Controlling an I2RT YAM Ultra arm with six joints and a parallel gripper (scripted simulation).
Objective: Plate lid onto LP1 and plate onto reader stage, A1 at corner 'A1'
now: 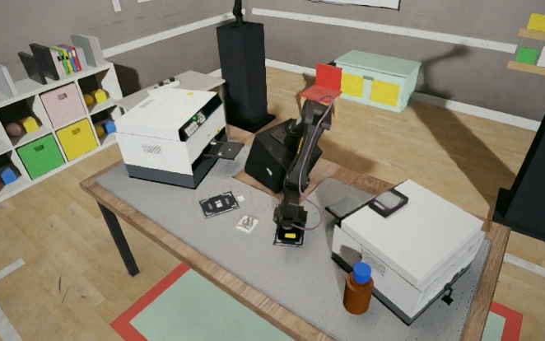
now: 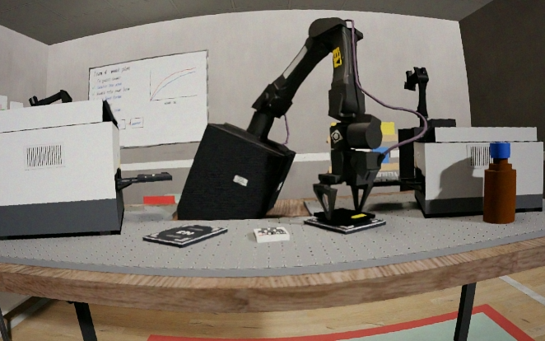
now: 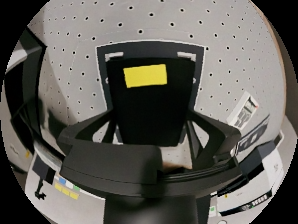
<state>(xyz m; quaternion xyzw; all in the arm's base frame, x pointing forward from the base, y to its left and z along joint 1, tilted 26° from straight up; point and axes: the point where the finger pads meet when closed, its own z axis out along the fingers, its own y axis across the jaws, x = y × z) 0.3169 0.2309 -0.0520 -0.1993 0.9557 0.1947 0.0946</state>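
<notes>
Right now the white well plate is 17 cm behind my hand, 16 cm to the left of it and 6 cm above it. From my hand the other things lie so: black lid right at my hand; then capped bottle 36 cm to the left, 16 cm ahead, 9 cm above.
</notes>
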